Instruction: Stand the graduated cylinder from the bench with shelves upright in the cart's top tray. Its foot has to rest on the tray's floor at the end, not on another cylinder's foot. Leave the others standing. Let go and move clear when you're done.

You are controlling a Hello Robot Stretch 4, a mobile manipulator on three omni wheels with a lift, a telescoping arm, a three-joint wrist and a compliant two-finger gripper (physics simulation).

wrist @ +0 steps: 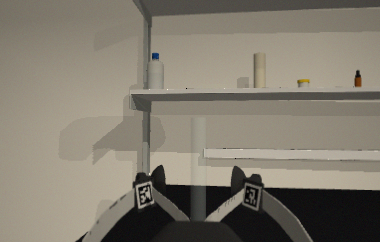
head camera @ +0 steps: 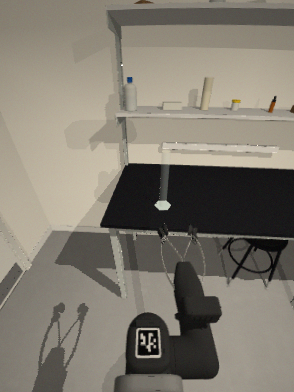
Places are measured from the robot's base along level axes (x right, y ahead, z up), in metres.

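Where they show: hand at its tool point: [wrist: 198, 184] [head camera: 177, 230].
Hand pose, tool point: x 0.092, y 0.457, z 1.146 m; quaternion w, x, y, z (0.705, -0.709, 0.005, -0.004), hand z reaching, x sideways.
Note:
Each offset is from my tool point to the top centre of the thing. "pt": to the spot under its first point. Level surfaces: height alone.
The graduated cylinder {dy +0.442, dx +0.005, dz +0.076 m} [head camera: 164, 177] [wrist: 198, 165] is a tall, clear tube standing upright on the black bench top {dz -0.259 m} [head camera: 225, 195], near its left front part, on a pale hexagonal foot. My gripper [head camera: 178, 233] [wrist: 198, 184] is open and empty. In the head camera view its fingertips show just in front of the bench's front edge, short of the cylinder. In the wrist view the tube shows between the two fingertips, beyond them, and its foot is hidden behind the gripper body. The cart and its tray do not show in these views.
A shelf [head camera: 190, 114] [wrist: 275, 95] above the bench holds a blue-capped bottle {dy +0.849, dx -0.186, dz +0.376 m} [head camera: 130, 96] [wrist: 156, 74], a beige cylinder {dy +0.863, dx +0.286, dz +0.376 m} [head camera: 206, 94] [wrist: 259, 70] and small containers. A white bar {pt dy +0.939, dx +0.529, dz -0.088 m} [head camera: 225, 148] [wrist: 295, 154] runs behind the tube. A black stool {dy +0.568, dx +0.831, dz -0.614 m} [head camera: 267, 244] stands under the bench, at right.

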